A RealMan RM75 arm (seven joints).
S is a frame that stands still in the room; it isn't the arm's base.
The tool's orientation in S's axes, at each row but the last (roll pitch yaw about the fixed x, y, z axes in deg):
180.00, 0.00, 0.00
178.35, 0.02, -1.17
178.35, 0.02, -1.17
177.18, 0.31, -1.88
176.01, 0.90, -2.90
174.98, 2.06, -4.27
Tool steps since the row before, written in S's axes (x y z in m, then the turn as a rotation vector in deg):
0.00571, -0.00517, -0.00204, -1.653, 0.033, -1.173
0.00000, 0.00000, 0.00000, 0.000, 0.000, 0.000
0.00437, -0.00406, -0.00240, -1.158, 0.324, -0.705
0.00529, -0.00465, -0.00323, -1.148, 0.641, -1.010
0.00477, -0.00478, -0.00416, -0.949, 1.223, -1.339
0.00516, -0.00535, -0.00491, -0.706, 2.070, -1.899
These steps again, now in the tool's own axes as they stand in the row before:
0.00571, 0.00517, 0.00204, -1.653, -0.033, 1.173
0.00000, 0.00000, 0.00000, 0.000, 0.000, 0.000
0.00445, 0.00390, 0.00251, -1.164, -0.320, 0.696
0.00546, 0.00431, 0.00342, -1.163, -0.652, 0.985
0.00507, 0.00424, 0.00439, -0.989, -1.265, 1.270
0.00572, 0.00452, 0.00512, -0.789, -2.173, 1.745

